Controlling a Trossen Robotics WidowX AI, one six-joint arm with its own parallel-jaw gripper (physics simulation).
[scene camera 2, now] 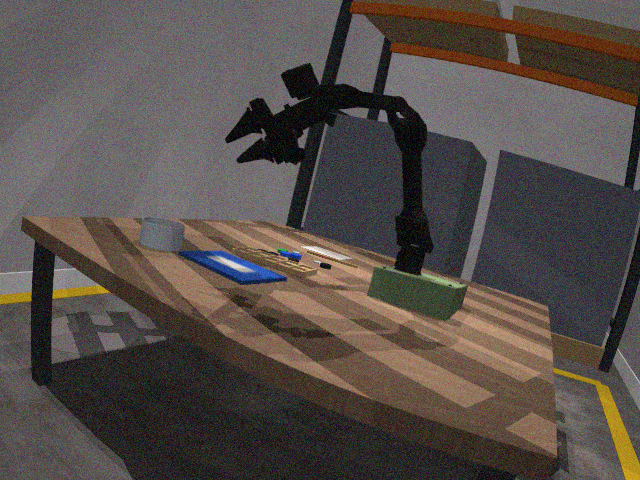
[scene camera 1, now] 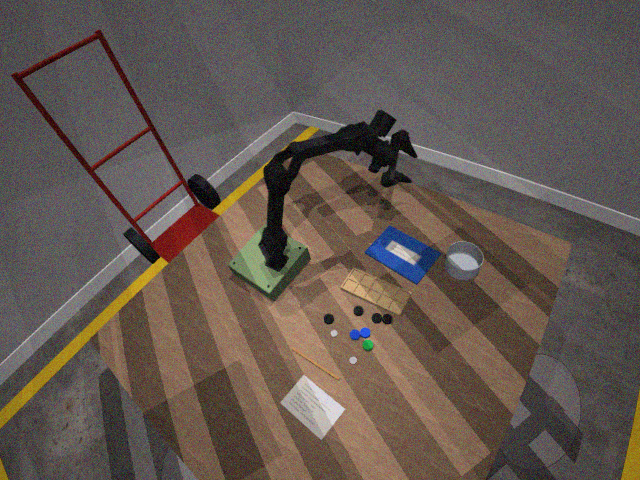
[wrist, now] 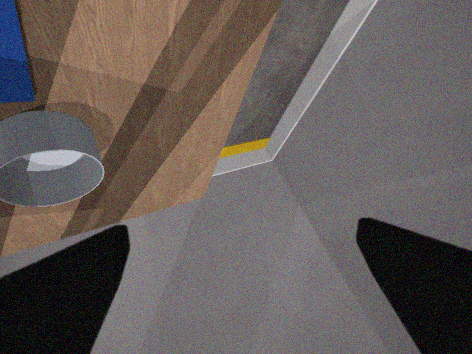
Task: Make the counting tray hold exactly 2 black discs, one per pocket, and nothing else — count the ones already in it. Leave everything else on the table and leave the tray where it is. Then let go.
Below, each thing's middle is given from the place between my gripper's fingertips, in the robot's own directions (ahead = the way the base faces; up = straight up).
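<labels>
Bowl (scene camera 2: 161, 234): my hand is 24 cm above it, 24 cm short of it and 10 cm to the left of it. Tan counting tray (scene camera 1: 380, 293): 26 cm below my hand, 2 cm ahead of it and 33 cm to the right of it.
</labels>
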